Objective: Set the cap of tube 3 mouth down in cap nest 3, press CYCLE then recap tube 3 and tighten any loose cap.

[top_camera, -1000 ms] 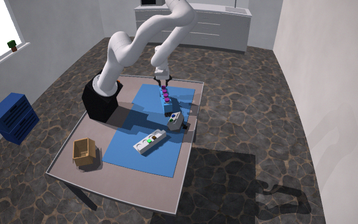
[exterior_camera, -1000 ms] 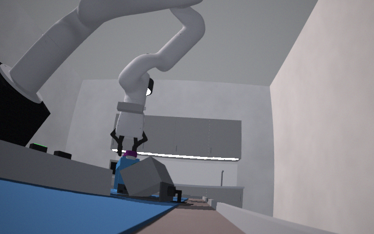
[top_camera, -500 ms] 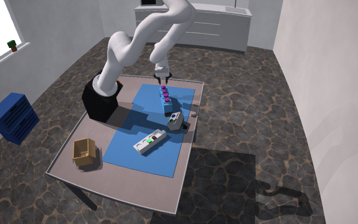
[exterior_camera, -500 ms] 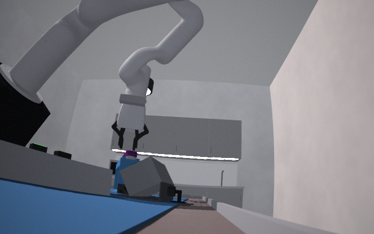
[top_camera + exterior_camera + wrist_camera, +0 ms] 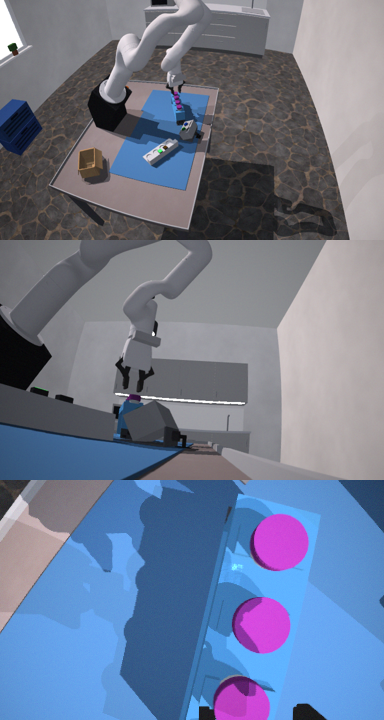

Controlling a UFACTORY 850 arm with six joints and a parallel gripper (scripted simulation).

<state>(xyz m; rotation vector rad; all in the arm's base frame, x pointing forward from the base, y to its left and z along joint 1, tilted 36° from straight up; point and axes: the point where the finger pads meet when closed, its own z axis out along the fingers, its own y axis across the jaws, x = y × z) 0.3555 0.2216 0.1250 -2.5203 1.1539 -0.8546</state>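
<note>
Right now the magenta cap is 2 cm ahead of my hand, 5 cm to the right of it and 6 cm below it. Also, from my hand: grey key housing 13 cm ahead, 21 cm to the right, 12 cm below; then blue key 12 cm ahead, 19 cm to the right, 11 cm below; then green key 11 cm ahead, 24 cm to the right, 11 cm below.
</note>
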